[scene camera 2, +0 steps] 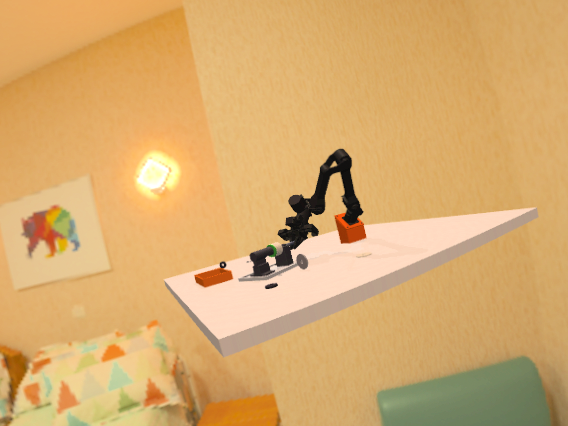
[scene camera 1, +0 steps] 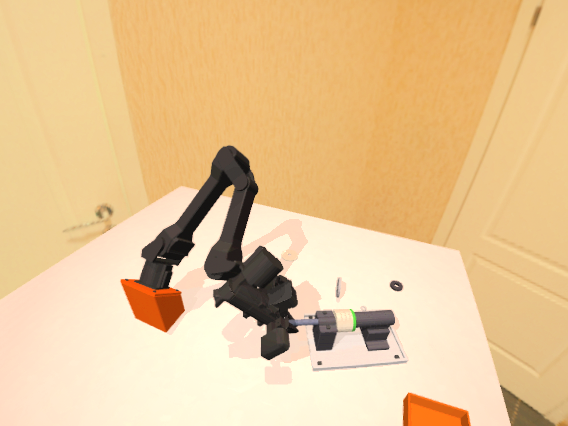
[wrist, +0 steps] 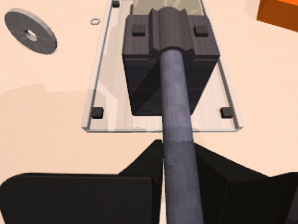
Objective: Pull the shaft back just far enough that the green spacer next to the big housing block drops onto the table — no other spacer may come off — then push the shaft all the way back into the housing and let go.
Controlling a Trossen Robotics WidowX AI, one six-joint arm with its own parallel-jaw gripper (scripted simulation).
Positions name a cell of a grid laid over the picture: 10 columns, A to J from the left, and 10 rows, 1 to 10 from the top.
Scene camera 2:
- my gripper: F6
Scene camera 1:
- my gripper: F8
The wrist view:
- my gripper: F7
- grey washer: B2
